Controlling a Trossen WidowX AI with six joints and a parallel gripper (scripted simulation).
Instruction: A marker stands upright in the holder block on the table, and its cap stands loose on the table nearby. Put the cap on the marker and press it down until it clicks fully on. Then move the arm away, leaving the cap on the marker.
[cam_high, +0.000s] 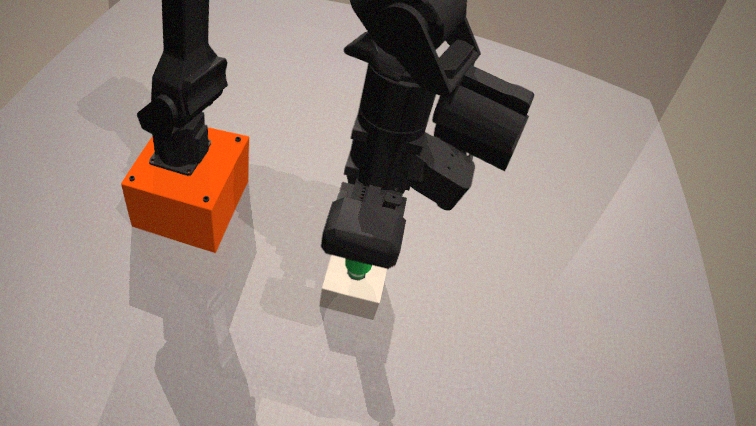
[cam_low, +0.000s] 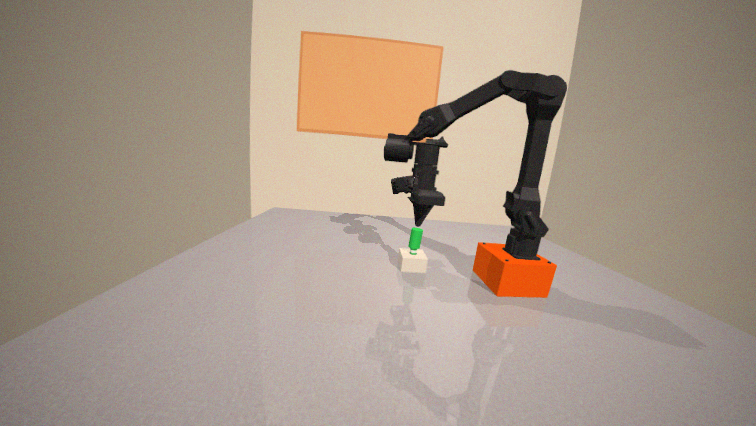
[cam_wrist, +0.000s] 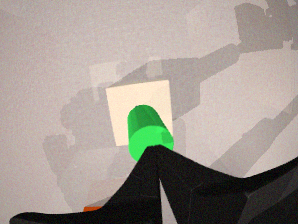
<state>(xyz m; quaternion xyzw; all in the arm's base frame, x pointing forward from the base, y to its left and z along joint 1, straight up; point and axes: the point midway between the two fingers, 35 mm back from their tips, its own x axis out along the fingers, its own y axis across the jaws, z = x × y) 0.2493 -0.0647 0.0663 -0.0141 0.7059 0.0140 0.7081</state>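
My gripper tip is 3 cm above the green cap.
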